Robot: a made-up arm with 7 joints.
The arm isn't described. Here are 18 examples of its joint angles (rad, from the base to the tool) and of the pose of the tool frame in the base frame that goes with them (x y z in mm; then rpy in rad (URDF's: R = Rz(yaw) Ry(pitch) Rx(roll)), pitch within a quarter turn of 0, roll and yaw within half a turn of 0).
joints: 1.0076 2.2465 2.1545 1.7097 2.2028 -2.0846 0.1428
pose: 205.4 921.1 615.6 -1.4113 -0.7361 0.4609
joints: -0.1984 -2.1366 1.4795 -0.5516 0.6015 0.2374 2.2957
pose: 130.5 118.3 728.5 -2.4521 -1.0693 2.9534
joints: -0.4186 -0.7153 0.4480 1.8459 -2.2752 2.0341 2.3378
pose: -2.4 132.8 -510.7 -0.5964 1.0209 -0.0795
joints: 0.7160 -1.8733 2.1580 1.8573 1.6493 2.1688 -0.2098
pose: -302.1 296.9 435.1 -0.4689 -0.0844 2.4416
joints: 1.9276 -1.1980 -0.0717 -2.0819 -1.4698 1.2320 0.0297
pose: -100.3 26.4 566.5 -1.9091 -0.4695 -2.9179
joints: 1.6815 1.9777 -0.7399 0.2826 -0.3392 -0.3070 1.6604
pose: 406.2 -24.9 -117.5 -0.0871 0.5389 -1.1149
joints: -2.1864 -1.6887 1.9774 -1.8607 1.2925 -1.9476 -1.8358
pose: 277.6 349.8 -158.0 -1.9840 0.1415 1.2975
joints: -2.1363 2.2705 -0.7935 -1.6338 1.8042 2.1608 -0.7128
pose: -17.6 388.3 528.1 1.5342 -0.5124 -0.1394
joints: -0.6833 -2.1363 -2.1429 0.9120 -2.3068 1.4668 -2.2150
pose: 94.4 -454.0 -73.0 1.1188 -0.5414 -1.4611
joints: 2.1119 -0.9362 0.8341 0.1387 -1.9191 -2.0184 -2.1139
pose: -27.7 -29.8 321.6 1.1834 -1.0164 -2.4960
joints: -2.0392 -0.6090 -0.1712 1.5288 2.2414 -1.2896 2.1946
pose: -64.6 132.1 -117.9 0.7243 0.5966 -0.2639
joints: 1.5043 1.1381 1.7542 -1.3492 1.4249 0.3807 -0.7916
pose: -240.4 956.9 259.0 -1.0469 -0.9548 1.6562
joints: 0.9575 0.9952 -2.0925 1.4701 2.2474 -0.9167 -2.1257
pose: 8.4 366.6 -583.6 -0.9274 0.0304 -1.5440
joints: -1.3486 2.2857 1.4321 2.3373 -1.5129 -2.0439 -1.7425
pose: 96.1 613.6 -369.1 -0.3741 0.9244 1.0700
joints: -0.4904 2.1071 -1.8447 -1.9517 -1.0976 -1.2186 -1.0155
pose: 65.7 1316.4 -360.9 0.9899 0.1635 0.9801
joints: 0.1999 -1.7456 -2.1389 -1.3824 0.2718 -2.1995 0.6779
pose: 499.2 -188.3 40.7 -2.6572 -1.2317 -1.0087
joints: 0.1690 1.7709 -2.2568 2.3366 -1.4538 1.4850 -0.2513
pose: -62.2 1342.2 115.0 -0.2566 -0.4052 2.2403
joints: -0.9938 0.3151 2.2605 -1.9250 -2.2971 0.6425 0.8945
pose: -554.0 41.9 216.3 1.6204 0.2000 -2.2678
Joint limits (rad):
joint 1: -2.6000..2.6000
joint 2: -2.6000..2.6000
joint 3: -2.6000..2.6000
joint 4: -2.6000..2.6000
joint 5: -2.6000..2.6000
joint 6: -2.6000..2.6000
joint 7: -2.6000..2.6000
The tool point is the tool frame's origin. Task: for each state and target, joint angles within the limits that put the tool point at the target. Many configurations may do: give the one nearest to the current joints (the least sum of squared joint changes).
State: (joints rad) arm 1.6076 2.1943 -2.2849 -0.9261 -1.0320 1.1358 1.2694
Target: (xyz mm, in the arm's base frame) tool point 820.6 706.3 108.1
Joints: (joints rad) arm 1.6981 2.2442 -2.4433 -1.0086 -0.9630 1.0612 1.2532
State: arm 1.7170 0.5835 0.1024 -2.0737 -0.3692 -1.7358 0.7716
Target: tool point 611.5 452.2 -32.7
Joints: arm 1.5826 0.5928 0.3242 -2.1784 -0.4897 -1.9610 0.7121
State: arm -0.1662 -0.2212 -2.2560 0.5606 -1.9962 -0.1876 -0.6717
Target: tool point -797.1 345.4 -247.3
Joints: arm -0.7478 -0.4479 -2.6000 0.4354 -1.3916 -0.2801 -0.6874
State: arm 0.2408 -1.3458 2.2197 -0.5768 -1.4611 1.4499 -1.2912
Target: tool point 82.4 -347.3 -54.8
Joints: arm 0.3783 -2.0688 2.0286 -0.6774 -1.4664 1.7573 -1.3364
